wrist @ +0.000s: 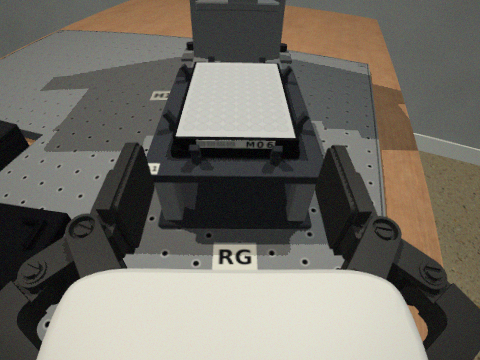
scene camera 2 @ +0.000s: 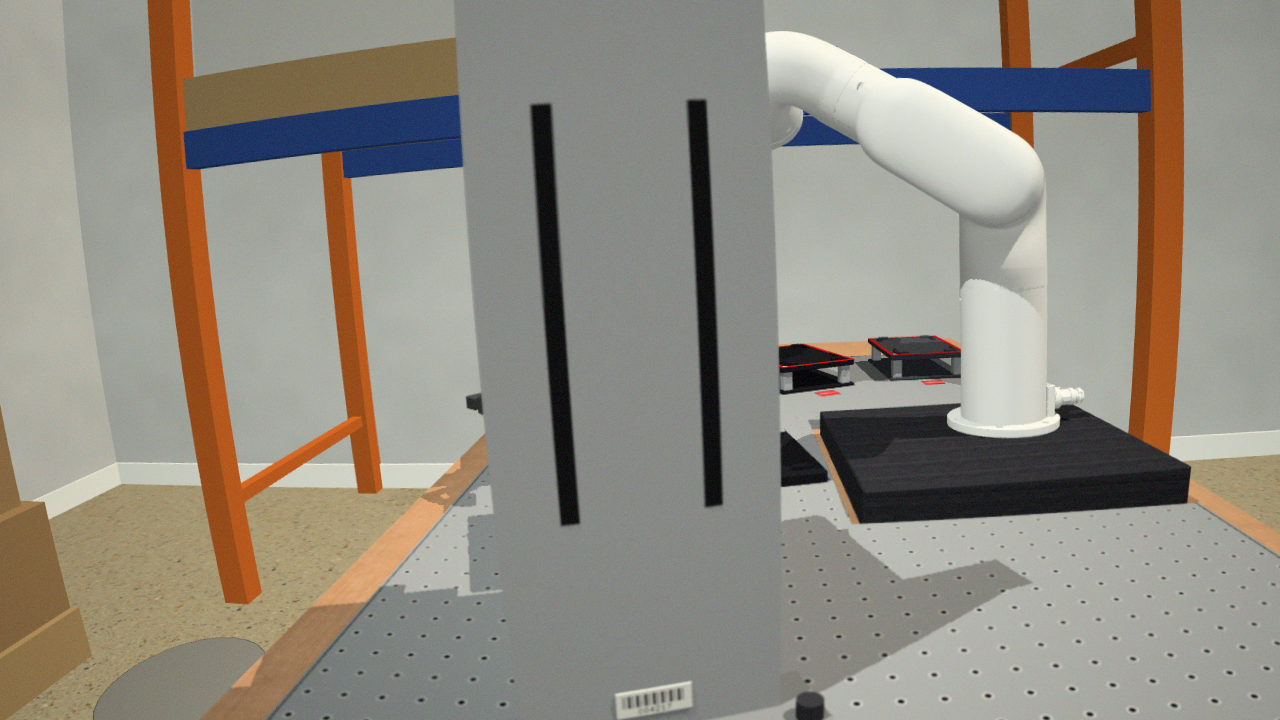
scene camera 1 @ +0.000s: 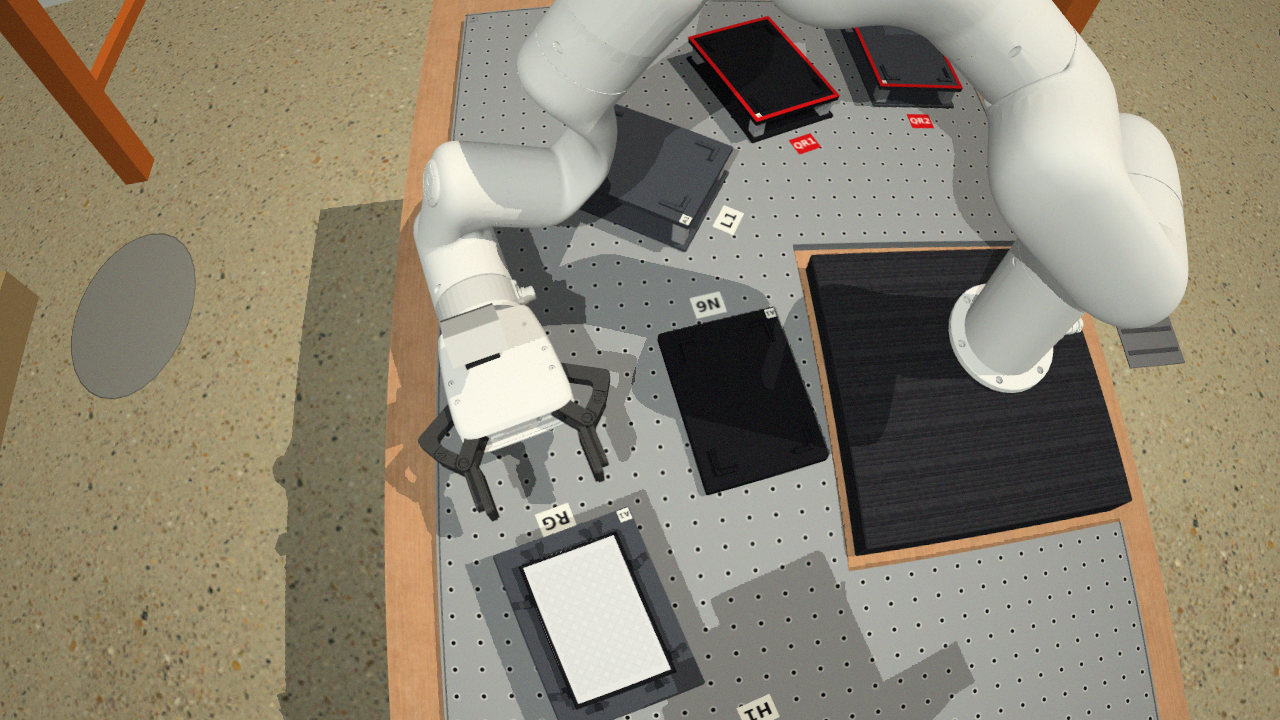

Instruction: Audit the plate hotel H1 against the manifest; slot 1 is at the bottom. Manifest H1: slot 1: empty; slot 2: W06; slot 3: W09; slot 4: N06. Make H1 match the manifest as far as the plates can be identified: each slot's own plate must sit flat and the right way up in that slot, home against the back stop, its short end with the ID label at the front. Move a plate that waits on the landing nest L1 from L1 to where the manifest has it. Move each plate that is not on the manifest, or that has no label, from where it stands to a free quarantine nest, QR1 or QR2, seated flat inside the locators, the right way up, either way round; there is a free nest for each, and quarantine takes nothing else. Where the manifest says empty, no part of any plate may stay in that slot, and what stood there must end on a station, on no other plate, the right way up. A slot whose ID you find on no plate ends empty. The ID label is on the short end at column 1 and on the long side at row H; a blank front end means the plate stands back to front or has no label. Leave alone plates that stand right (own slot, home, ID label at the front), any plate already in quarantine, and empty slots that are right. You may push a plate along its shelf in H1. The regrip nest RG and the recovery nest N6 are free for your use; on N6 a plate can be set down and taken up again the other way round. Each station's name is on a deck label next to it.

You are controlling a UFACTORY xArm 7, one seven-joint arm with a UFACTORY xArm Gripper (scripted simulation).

Labels:
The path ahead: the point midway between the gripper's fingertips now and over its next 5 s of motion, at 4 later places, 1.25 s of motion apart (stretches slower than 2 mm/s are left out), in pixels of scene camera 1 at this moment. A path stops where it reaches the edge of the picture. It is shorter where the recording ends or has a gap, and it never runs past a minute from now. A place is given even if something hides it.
The gripper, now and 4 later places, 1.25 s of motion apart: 546,497; 535,471; 530,458; 529,456; 527,449

